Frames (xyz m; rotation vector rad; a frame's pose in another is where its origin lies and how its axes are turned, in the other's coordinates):
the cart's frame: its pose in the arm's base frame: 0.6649 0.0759 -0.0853 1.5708 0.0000 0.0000
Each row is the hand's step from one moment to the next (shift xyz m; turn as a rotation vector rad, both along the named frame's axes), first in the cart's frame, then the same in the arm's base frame.
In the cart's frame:
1: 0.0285 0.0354 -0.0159 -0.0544 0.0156 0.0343
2: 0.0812 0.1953 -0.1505 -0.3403 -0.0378 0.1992
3: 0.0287 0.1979 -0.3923 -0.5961 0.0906 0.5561
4: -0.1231 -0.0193 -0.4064 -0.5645 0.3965 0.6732
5: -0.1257 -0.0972 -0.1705 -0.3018 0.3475 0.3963
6: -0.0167 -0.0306 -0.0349 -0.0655 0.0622 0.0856
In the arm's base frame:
1: 0.0285 0.0159 0.0354 -0.0544 -0.0343 0.0156
2: 0.0812 0.1505 0.1953 -0.3403 -0.1992 -0.0378
3: 0.0287 0.3923 0.1979 -0.5961 -0.5561 0.0906
4: -0.1231 0.4064 -0.0193 -0.5645 -0.6732 0.3965
5: -0.1257 0.1705 -0.0972 -0.3018 -0.3963 0.3475
6: -0.0167 0.0349 -0.0306 -0.0655 -0.0856 0.0622

